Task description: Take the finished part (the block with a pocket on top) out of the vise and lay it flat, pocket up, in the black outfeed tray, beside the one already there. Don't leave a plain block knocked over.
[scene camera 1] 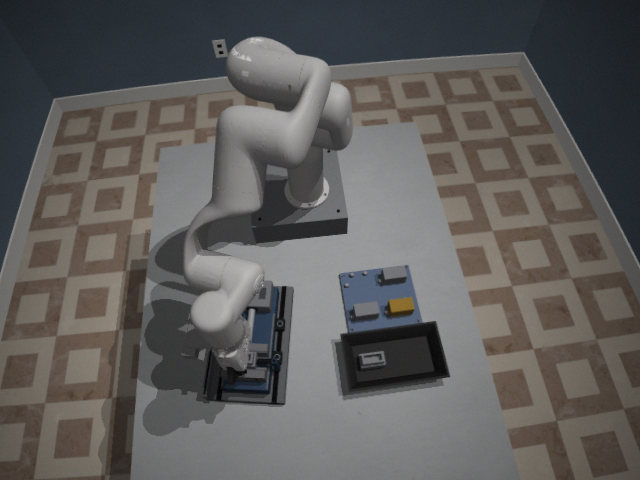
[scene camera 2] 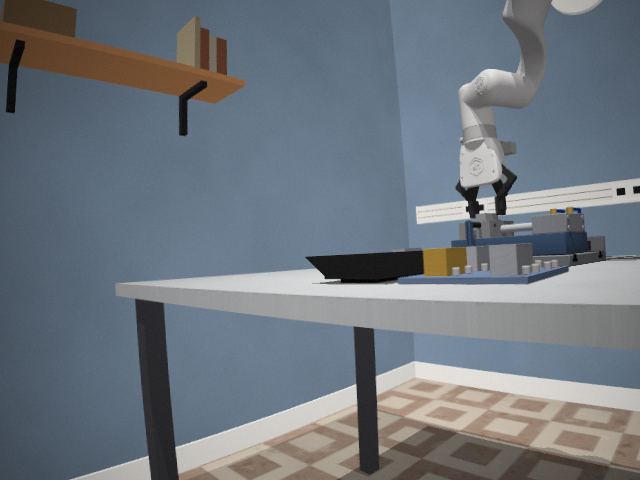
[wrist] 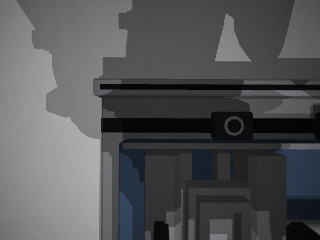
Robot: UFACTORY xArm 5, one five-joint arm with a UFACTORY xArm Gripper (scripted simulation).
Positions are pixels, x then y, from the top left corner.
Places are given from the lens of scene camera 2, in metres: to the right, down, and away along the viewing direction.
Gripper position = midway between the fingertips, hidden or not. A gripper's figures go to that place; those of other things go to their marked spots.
my gripper (scene camera 2: 487,216): 0.37, -0.05, 0.91
yellow block (scene camera 2: 437,262): 0.15, 0.03, 0.53
blue fixture plate (scene camera 2: 477,277): 0.18, 0.04, 0.48
